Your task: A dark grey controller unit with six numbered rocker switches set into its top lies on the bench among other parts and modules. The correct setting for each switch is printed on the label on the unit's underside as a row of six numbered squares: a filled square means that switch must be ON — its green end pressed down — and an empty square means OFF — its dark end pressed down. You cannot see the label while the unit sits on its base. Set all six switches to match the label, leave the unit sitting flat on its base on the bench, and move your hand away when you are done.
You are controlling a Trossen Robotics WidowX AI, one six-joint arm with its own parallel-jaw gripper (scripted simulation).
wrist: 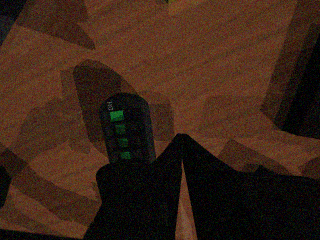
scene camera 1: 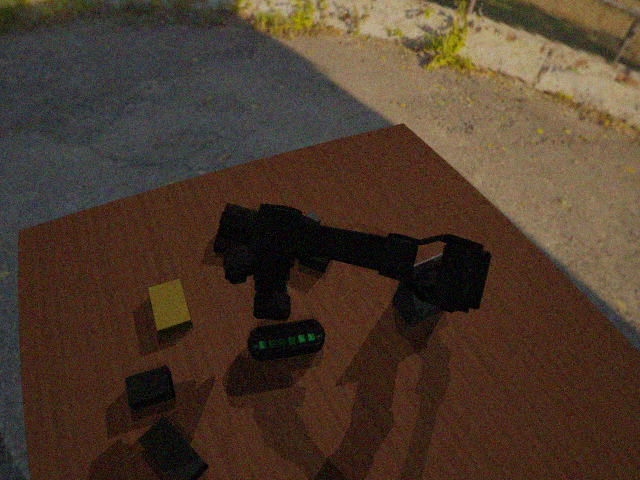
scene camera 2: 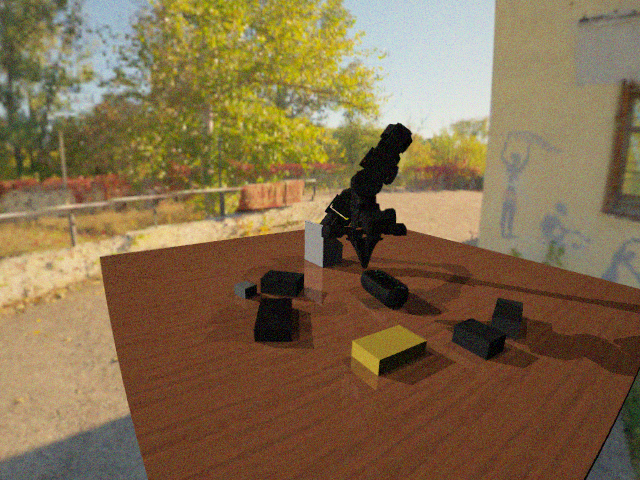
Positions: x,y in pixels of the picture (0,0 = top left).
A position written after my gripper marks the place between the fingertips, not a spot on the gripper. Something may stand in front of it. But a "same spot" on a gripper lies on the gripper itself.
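I see my gripper in scene camera 2 [364,268], and it appears in scene camera 1 and in the wrist view as well. On the gripper, what I see at [wrist: 131,194] and what I see at [scene camera 1: 261,286] are the same spot.
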